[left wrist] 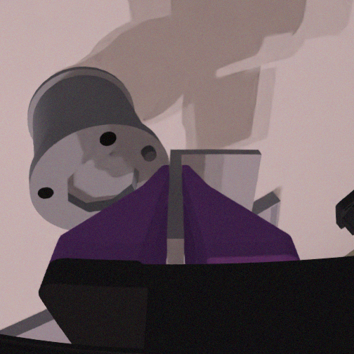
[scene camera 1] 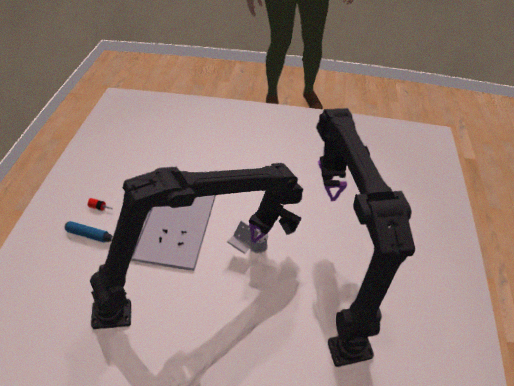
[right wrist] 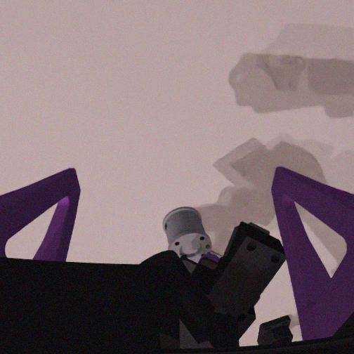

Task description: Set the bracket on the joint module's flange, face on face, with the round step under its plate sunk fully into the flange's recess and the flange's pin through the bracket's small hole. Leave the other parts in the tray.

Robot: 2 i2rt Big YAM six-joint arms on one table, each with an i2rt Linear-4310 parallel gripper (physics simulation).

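Frame: origin at the left arm's base, x right, y ahead, z up, level; metres.
Seen in the pictures: left gripper, between the fingertips: [scene camera 1: 253,241]; right gripper, between the fingertips: [scene camera 1: 330,191]; left arm's base, origin of its link: [scene camera 1: 111,315]; right arm's base, origin of its link: [scene camera 1: 350,349].
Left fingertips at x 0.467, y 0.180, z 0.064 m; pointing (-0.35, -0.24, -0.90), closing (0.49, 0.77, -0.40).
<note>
Pixels of each thing's top centre, then the offset from my left fingertips to it. "spot": a spot on its surface instead.
- joint module, centre of its top: [scene camera 1: 258,234] dx +0.021, dy +0.026, dz +0.000 m
- flat grey tray, centre of its top: [scene camera 1: 178,214] dx -0.246, dy +0.185, dz -0.048 m
- red tool, centre of its top: [scene camera 1: 99,202] dx -0.532, dy +0.264, dz -0.030 m
- blue-handled tool, a spot on its surface: [scene camera 1: 88,231] spot: dx -0.559, dy +0.128, dz -0.025 m
My left gripper [scene camera 1: 257,233] is shut on the grey bracket [scene camera 1: 240,237], pinching its upright wall [left wrist: 175,207] between the purple fingers. The bracket hangs tilted just above and to the left of the joint module [scene camera 1: 260,244], which is mostly hidden behind the gripper in the scene view. In the left wrist view the grey cylindrical joint module [left wrist: 88,147] shows its flange with a recess [left wrist: 102,186], holes and a pin [left wrist: 149,152], just left of the fingers. The bracket is not on the flange. My right gripper [scene camera 1: 334,188] is open and empty, raised over the table's far middle; it also shows in the right wrist view [right wrist: 175,211].
A flat grey tray [scene camera 1: 176,232] with several small black screws [scene camera 1: 172,237] lies left of the module. A red tool [scene camera 1: 98,204] and a blue-handled tool [scene camera 1: 88,231] lie at the far left. A person [scene camera 1: 290,50] stands behind the table.
</note>
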